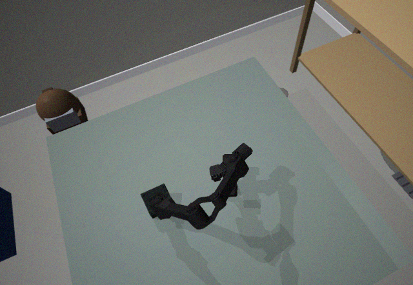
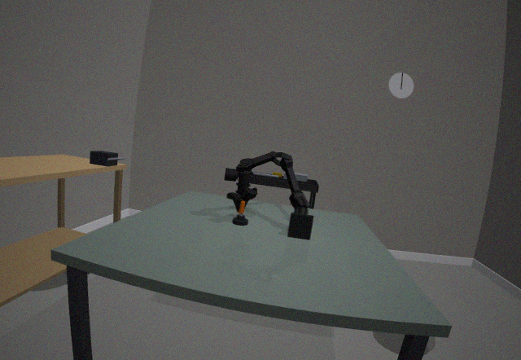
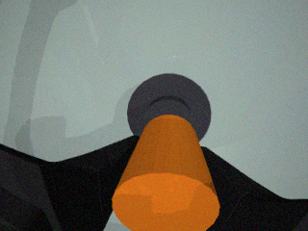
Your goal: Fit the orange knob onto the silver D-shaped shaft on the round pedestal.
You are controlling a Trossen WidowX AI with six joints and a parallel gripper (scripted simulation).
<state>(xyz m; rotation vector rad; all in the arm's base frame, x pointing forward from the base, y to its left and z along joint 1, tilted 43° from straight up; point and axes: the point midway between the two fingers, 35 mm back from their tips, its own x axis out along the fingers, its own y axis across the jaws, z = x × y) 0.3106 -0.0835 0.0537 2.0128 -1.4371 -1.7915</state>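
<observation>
Now: the dark round pedestal 4 cm below my gripper tip and 1 cm behind it. From my gripper tip the other things lie so: orange knob 3 cm above.
</observation>
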